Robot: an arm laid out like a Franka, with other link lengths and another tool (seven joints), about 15 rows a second.
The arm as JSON. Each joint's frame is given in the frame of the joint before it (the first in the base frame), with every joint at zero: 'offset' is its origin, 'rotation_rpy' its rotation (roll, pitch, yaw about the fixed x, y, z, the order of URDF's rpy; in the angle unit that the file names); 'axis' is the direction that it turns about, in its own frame. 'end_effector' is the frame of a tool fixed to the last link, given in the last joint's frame.
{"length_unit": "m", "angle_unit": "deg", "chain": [
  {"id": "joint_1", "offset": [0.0, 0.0, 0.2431], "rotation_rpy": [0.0, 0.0, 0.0], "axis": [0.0, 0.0, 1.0]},
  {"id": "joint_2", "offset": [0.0, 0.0, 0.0], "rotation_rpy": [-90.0, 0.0, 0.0], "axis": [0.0, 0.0, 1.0]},
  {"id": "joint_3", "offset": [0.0, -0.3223, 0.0], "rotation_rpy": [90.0, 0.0, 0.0], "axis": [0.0, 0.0, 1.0]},
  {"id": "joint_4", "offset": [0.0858, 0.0, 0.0], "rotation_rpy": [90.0, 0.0, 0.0], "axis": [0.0, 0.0, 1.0]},
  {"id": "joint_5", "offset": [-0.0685, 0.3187, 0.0], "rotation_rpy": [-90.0, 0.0, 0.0], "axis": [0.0, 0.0, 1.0]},
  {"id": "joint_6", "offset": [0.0, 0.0, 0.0], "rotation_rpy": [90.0, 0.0, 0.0], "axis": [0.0, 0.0, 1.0]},
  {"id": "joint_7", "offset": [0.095, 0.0, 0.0], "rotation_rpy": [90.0, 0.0, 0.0], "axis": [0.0, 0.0, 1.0]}
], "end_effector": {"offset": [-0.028, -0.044, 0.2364], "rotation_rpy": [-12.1, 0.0, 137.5]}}
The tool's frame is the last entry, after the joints.
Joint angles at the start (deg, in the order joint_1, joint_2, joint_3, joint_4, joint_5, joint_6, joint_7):
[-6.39, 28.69, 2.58, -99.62, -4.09, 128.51, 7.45]
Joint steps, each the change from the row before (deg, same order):
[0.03, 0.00, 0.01, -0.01, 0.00, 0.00, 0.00]
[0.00, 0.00, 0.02, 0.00, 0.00, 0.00, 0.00]
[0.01, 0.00, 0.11, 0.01, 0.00, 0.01, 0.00]
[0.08, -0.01, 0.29, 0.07, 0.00, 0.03, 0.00]
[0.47, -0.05, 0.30, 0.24, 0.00, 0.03, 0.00]
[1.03, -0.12, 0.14, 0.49, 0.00, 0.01, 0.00]
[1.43, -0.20, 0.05, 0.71, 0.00, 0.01, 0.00]
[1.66, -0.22, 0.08, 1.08, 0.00, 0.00, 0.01]
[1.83, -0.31, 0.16, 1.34, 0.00, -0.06, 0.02]
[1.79, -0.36, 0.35, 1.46, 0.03, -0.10, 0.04]
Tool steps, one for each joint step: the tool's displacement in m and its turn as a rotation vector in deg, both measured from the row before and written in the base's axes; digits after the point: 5 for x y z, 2 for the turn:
[-0.00006, 0.00042, -0.00006, 0.01, 0.01, 0.04]
[0.00000, 0.00021, 0.00001, 0.01, 0.00, 0.02]
[0.00012, 0.00123, 0.00014, 0.05, -0.03, 0.11]
[0.00064, 0.00377, 0.00075, 0.13, -0.13, 0.33]
[0.00178, 0.00785, 0.00227, 0.12, -0.33, 0.73]
[0.00322, 0.01198, 0.00450, 0.04, -0.63, 1.14]
[0.00432, 0.01534, 0.00678, 0.00, -0.92, 1.45]
[0.00594, 0.01832, 0.00957, 0.04, -1.30, 1.69]
[0.00638, 0.02137, 0.01246, 0.13, -1.59, 1.91]
[0.00571, 0.02346, 0.01420, 0.30, -1.71, 2.00]

